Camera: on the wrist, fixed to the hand. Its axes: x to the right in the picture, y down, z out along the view.
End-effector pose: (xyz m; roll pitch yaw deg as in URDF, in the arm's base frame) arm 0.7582 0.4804 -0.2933 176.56 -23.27 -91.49
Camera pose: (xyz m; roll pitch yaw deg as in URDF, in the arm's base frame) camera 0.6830 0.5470 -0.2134 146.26 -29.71 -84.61
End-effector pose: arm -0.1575 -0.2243 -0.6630 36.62 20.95 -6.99
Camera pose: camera -0.1777 -0.0984 -0.6775 9.23 29.85 -7.38
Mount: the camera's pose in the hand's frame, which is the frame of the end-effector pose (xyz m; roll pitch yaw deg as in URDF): -0.0278 0.0827 -0.0941 -27.56 6.93 -5.61
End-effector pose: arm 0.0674 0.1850 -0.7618 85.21 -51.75 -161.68
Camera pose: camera 0.1710 0.1132 -0.7375 51.11 -45.21 -152.52
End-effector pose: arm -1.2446 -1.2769 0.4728 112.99 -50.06 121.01
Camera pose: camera -1.2374 -1.3944 0.5240 76.32 -46.92 133.61
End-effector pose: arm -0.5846 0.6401 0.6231 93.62 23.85 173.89
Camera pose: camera -0.6043 0.5530 0.7153 70.09 28.76 -177.81
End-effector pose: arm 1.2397 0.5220 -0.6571 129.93 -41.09 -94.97
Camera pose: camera 1.2676 0.6223 -0.5821 94.99 -40.66 -83.19
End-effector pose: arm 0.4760 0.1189 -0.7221 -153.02 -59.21 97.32
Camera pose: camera 0.5983 0.0801 -0.7223 175.42 -67.86 102.15
